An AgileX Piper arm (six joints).
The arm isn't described. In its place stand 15 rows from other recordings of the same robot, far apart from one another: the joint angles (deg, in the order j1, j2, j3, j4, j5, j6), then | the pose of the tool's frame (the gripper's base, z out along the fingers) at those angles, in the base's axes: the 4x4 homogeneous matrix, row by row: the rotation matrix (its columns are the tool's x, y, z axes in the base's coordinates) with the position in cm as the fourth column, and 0 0 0 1 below.
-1.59 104.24 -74.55 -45.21 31.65 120.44 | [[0.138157 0.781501 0.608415 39.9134], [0.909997 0.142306 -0.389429 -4.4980], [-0.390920 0.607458 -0.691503 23.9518], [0 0 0 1]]
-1.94 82.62 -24.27 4.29 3.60 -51.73 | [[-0.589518 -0.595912 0.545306 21.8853], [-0.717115 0.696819 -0.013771 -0.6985], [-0.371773 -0.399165 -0.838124 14.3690], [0 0 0 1]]
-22.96 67.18 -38.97 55.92 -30.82 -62.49 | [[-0.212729 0.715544 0.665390 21.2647], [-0.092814 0.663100 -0.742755 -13.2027], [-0.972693 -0.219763 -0.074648 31.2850], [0 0 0 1]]
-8.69 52.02 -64.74 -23.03 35.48 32.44 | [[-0.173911 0.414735 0.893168 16.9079], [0.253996 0.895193 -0.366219 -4.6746], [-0.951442 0.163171 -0.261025 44.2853], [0 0 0 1]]
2.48 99.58 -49.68 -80.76 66.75 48.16 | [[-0.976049 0.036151 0.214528 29.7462], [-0.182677 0.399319 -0.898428 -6.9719], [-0.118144 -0.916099 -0.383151 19.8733], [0 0 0 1]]
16.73 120.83 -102.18 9.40 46.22 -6.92 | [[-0.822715 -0.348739 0.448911 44.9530], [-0.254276 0.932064 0.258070 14.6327], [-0.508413 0.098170 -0.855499 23.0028], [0 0 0 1]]
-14.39 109.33 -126.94 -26.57 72.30 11.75 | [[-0.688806 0.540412 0.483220 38.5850], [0.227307 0.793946 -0.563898 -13.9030], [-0.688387 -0.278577 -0.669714 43.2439], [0 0 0 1]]
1.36 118.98 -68.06 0.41 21.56 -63.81 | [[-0.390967 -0.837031 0.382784 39.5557], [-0.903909 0.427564 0.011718 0.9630], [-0.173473 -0.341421 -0.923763 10.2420], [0 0 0 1]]
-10.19 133.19 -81.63 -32.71 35.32 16.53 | [[-0.987755 0.045568 0.149211 41.6917], [-0.008691 0.938838 -0.344248 -10.3826], [-0.155772 -0.341330 -0.926946 5.1150], [0 0 0 1]]
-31.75 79.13 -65.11 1.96 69.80 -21.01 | [[-0.963127 0.198343 0.181788 21.7024], [0.187586 0.979400 -0.074747 -13.0863], [-0.192868 -0.037890 -0.980493 30.0776], [0 0 0 1]]
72.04 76.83 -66.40 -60.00 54.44 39.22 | [[-0.145605 -0.527745 0.836830 14.5520], [-0.689285 0.660882 0.296852 24.1015], [-0.709708 -0.533591 -0.459994 36.3054], [0 0 0 1]]
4.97 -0.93 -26.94 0.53 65.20 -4.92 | [[-0.523360 -0.137022 0.841023 -0.7457], [-0.127716 0.988451 0.081565 0.0119], [-0.842486 -0.064725 -0.534815 26.2902], [0 0 0 1]]
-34.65 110.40 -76.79 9.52 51.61 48.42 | [[-0.028853 0.975601 0.217645 32.0305], [0.999583 0.027965 0.007159 -20.7036], [0.000898 0.217761 -0.976002 18.4628], [0 0 0 1]]
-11.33 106.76 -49.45 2.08 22.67 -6.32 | [[-0.958978 0.119655 0.256992 30.6853], [0.113898 0.992795 -0.037225 -6.0184], [-0.259594 -0.006427 -0.965696 10.9396], [0 0 0 1]]
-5.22 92.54 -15.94 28.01 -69.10 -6.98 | [[-0.052546 0.521581 0.851582 22.7956], [0.064050 0.852765 -0.518353 -6.0916], [-0.996562 0.027306 -0.078216 16.5298], [0 0 0 1]]
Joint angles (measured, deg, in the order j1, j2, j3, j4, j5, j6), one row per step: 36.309, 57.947, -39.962, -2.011, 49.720, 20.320; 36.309, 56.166, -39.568, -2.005, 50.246, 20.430; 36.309, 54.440, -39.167, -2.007, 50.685, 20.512; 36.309, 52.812, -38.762, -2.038, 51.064, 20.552; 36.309, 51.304, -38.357, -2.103, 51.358, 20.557; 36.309, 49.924, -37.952, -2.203, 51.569, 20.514; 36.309, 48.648, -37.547, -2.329, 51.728, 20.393; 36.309, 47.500, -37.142, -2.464, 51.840, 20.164; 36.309, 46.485, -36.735, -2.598, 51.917, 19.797; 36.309, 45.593, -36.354, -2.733, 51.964, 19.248; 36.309, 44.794, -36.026, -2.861, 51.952, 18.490; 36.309, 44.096, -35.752, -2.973, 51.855, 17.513; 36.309, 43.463, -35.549, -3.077, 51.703, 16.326; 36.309, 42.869, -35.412, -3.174, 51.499, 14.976; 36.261, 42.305, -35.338, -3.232, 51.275, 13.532
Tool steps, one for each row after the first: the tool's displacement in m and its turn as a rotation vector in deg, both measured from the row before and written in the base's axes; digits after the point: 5 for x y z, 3 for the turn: -0.00486, -0.00358, 0.00291, 0.555, -0.665, -0.117; -0.00468, -0.00346, 0.00258, 0.554, -0.696, -0.087; -0.00441, -0.00330, 0.00214, 0.490, -0.689, -0.043; -0.00404, -0.00308, 0.00172, 0.428, -0.690, -0.005; -0.00365, -0.00284, 0.00131, 0.353, -0.687, 0.042; -0.00334, -0.00266, 0.00098, 0.267, -0.683, 0.111; -0.00299, -0.00241, 0.00060, 0.162, -0.655, 0.202; -0.00265, -0.00216, 0.00023, 0.038, -0.615, 0.316; -0.00231, -0.00191, 0.00004, -0.090, -0.617, 0.465; -0.00198, -0.00165, 0.00011, -0.176, -0.693, 0.637; -0.00162, -0.00136, 0.00021, -0.251, -0.782, 0.816; -0.00136, -0.00115, 0.00047, -0.318, -0.894, 0.984; -0.00116, -0.00099, 0.00076, -0.356, -1.010, 1.110; -0.00100, -0.00093, 0.00104, -0.352, -1.066, 1.127
